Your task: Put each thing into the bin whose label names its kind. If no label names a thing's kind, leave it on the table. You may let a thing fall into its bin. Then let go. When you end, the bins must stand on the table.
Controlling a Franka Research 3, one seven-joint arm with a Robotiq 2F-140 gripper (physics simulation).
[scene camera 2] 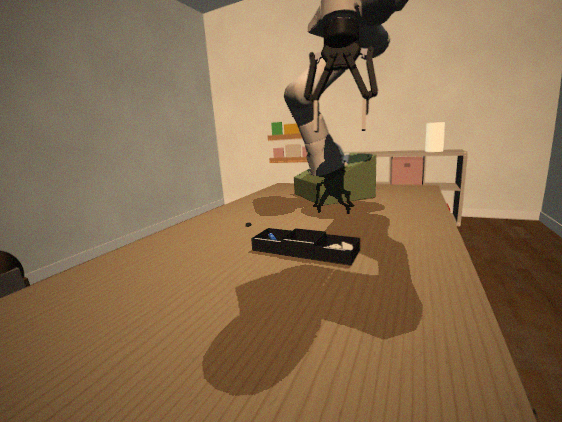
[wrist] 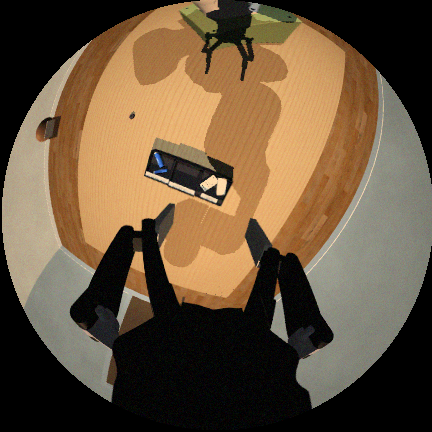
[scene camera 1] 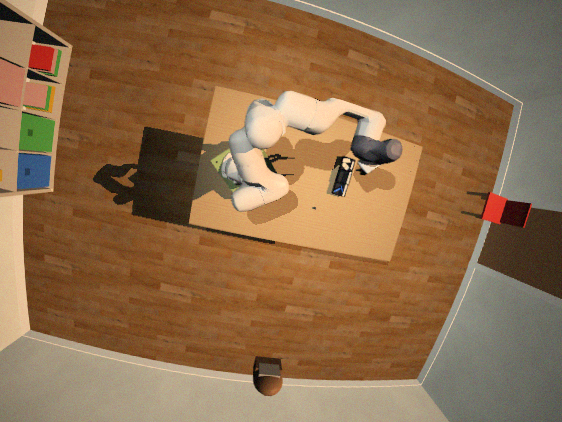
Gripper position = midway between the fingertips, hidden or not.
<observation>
In view: the gripper [scene camera 2: 339, 130] and a three joined black bins [scene camera 2: 310, 244].
The three joined black bins shows as well in the wrist view [wrist: 183, 175]. The gripper shows as well in the wrist view [wrist: 210, 220].
</observation>
